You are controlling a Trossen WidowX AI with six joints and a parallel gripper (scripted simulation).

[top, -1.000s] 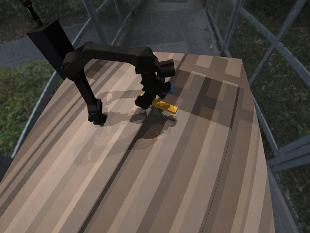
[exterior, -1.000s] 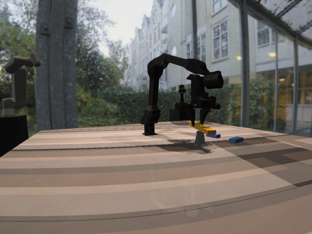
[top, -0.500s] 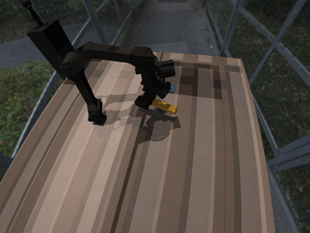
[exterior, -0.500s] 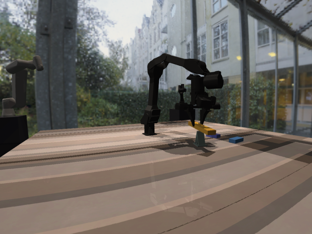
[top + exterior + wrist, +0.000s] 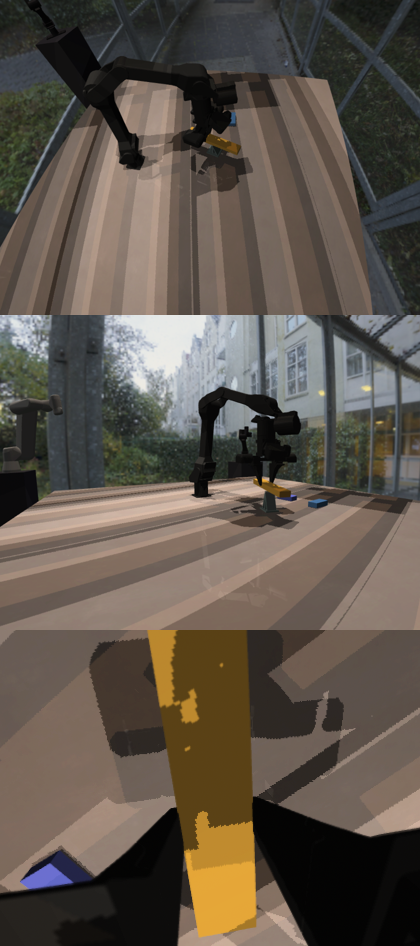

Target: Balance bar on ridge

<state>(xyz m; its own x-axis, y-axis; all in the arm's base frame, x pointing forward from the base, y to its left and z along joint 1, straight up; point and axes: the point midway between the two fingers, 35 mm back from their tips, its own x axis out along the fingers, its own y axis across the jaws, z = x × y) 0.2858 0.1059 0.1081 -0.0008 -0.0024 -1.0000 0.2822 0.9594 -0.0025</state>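
My gripper tip is 3 cm short of the orange bar and 1 cm to the left of it. The rest, counted from my gripper tip: light blue block 17 cm to the left, 7 cm below, 7 cm ahead; then dark blue block 15 cm to the left, 7 cm below, 6 cm behind.
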